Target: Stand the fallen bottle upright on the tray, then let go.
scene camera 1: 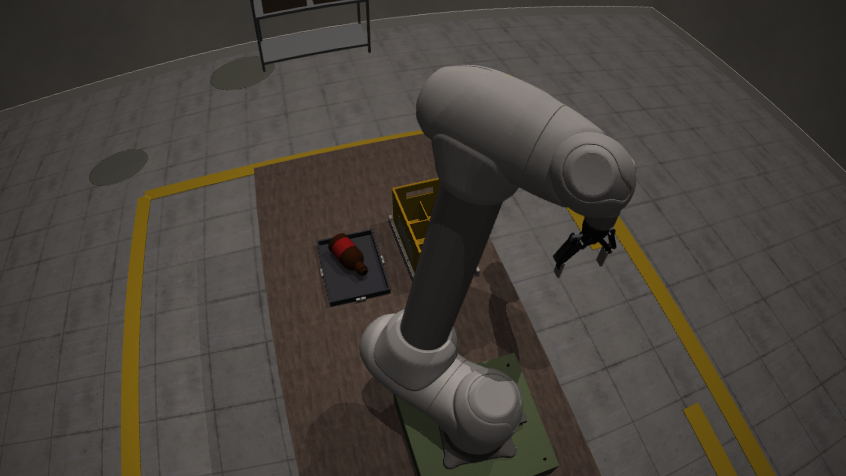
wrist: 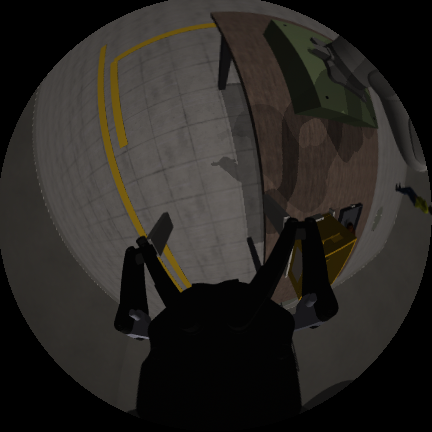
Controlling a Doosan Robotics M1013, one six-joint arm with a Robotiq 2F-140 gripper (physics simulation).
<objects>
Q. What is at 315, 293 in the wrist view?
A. The gripper.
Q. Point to a brown bottle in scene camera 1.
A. At 347, 253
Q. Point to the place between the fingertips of the gripper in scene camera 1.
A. At 578, 268
</objects>
